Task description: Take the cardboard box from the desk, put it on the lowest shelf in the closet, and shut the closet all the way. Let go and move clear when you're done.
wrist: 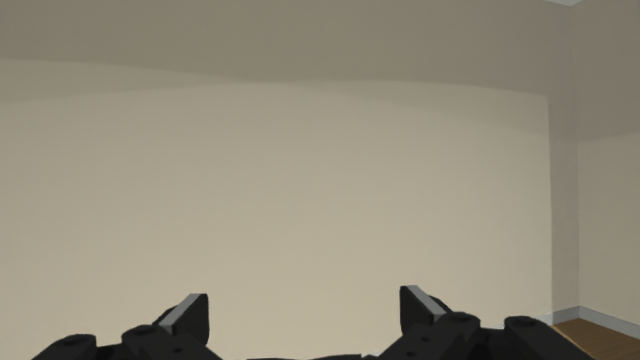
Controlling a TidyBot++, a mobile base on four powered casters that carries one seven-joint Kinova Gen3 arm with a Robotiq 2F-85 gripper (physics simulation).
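Frame: origin at the arm's base, x ahead, y left, z up, level; metres.
Where they show: gripper, between the fingertips: (305, 311).
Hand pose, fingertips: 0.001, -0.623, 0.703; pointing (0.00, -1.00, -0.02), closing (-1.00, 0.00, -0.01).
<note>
After its pixels a point has its place, as x, y, z.
My gripper (305, 311) {0.001, -0.623, 0.703} is open, its two dark fingers wide apart at the bottom of the wrist view, with bare wall showing between them. The cardboard box, the desk and the closet do not show in the wrist view.
A plain beige wall (310, 190) {-0.030, -2.381, 0.689} fills most of the view. It meets a second wall (610, 215) {-2.174, -2.722, 0.423} in a corner at the right. A pale baseboard (607, 322) {-2.157, -2.730, -0.357} runs along the foot of the walls, and a patch of brown wooden floor (597, 337) {-1.969, -2.611, -0.397} shows at the lower right.
</note>
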